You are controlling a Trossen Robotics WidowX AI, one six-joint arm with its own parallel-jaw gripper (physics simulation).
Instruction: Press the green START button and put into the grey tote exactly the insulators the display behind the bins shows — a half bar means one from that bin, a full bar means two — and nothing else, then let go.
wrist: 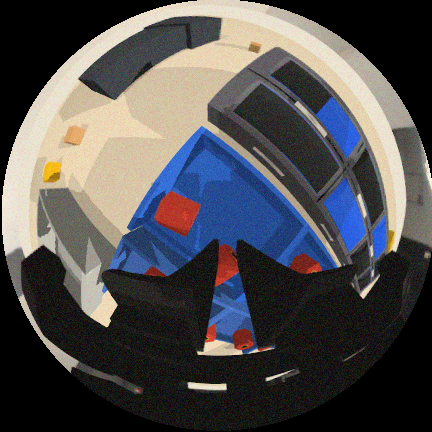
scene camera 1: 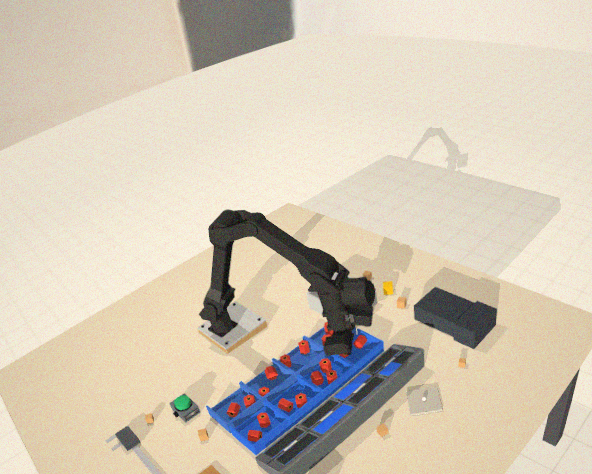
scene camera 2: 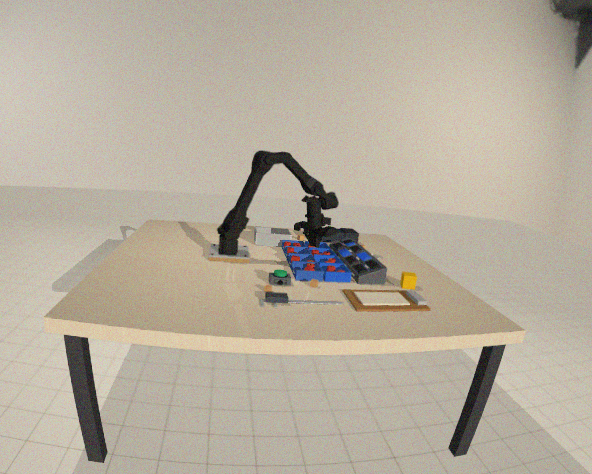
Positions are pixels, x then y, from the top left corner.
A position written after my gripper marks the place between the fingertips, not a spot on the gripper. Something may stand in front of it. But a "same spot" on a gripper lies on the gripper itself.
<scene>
My gripper shows in the wrist view (226,244), in scene camera 1 and in scene camera 2. One and the same spot on my gripper: (scene camera 1: 342,320) is (scene camera 2: 321,220).
</scene>
